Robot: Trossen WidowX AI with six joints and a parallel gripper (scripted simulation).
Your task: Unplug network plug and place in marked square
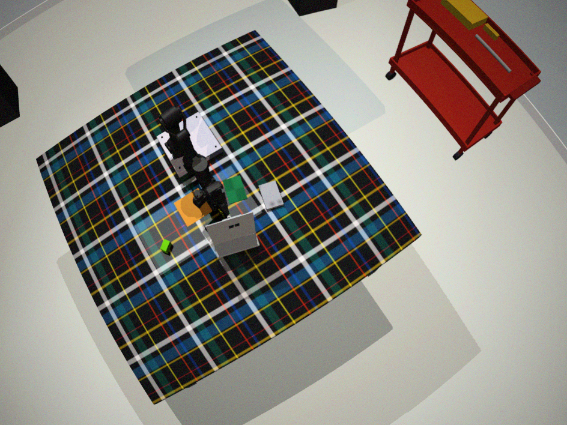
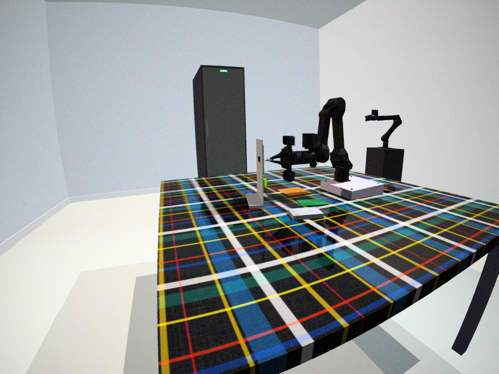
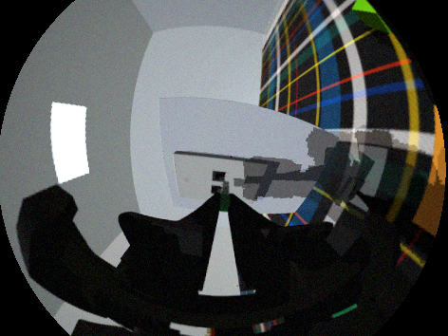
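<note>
Right now the orange square is 170 mm below my gripper tip, 150 mm behind it and 110 mm to the right of it. The rest, counted from my gripper tip: network plug: right at my gripper tip; then grey panel: 60 mm below, 50 mm ahead; then flat grey plate: 190 mm to the left, 160 mm below, 70 mm behind.
</note>
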